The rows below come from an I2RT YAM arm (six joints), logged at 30 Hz.
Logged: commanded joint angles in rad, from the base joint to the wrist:
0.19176, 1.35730, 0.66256, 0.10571, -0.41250, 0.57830
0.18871, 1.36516, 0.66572, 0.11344, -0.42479, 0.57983
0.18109, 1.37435, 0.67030, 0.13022, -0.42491, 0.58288
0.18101, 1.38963, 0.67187, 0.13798, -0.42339, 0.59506
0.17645, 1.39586, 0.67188, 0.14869, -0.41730, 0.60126
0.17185, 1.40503, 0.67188, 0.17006, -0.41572, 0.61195
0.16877, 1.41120, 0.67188, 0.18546, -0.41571, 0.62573
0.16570, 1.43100, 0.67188, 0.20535, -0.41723, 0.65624
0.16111, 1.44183, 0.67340, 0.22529, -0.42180, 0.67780
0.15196, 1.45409, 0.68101, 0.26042, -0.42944, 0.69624
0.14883, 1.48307, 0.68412, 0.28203, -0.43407, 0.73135
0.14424, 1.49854, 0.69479, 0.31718, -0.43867, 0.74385
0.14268, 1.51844, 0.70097, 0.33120, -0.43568, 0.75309
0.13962, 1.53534, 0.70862, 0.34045, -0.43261, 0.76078
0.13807, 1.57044, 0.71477, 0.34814, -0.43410, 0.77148
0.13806, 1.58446, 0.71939, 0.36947, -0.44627, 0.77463
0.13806, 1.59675, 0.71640, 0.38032, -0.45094, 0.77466
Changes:
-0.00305, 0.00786, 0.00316, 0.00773, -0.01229, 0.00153
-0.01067, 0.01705, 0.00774, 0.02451, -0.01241, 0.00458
-0.01075, 0.03233, 0.00931, 0.03227, -0.01089, 0.01676
-0.01531, 0.03856, 0.00932, 0.04298, -0.00480, 0.02296
-0.01991, 0.04773, 0.00932, 0.06435, -0.00322, 0.03365
-0.02299, 0.05390, 0.00932, 0.07975, -0.00321, 0.04743
-0.02606, 0.07370, 0.00932, 0.09964, -0.00473, 0.07794
-0.03065, 0.08453, 0.01084, 0.11958, -0.00930, 0.09950
-0.03980, 0.09679, 0.01845, 0.15471, -0.01694, 0.11794
-0.04293, 0.12577, 0.02156, 0.17632, -0.02157, 0.15305
-0.04752, 0.14124, 0.03223, 0.21147, -0.02617, 0.16555
-0.04908, 0.16114, 0.03841, 0.22549, -0.02318, 0.17479
-0.05214, 0.17804, 0.04606, 0.23474, -0.02011, 0.18248
-0.05369, 0.21314, 0.05221, 0.24243, -0.02160, 0.19318
-0.05370, 0.22716, 0.05683, 0.26376, -0.03377, 0.19633
-0.05370, 0.23945, 0.05384, 0.27461, -0.03844, 0.19636

